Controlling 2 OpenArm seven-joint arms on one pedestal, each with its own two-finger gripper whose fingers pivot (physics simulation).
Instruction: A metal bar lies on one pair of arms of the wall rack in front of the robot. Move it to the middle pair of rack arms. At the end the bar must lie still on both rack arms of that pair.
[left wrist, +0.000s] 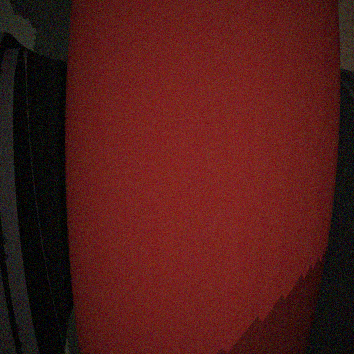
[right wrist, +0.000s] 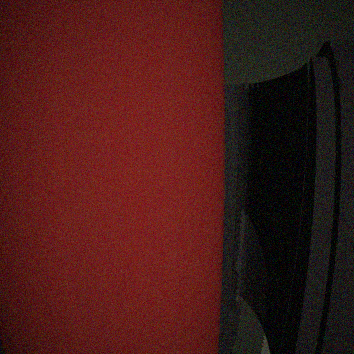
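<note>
The bar, a broad red surface seen very close, runs top to bottom through the left wrist view (left wrist: 200, 125) and fills the left and middle of the right wrist view (right wrist: 110, 175). A darker, jagged-edged patch shows on it at the lower right of the left wrist view. My left gripper (left wrist: 200, 180) and my right gripper (right wrist: 170, 180) are shut with nothing between their fingers. The bar lies across in front of both and hides their fingertips. Contact cannot be made out. No rack arm can be made out, so the bar's place on the rack cannot be told.
Black curved gripper parts stand beside the bar, at the left edge of the left wrist view and at the right of the right wrist view. A dark shape lines the right edge of the left wrist view. The dim grey-green background shows no clear detail.
</note>
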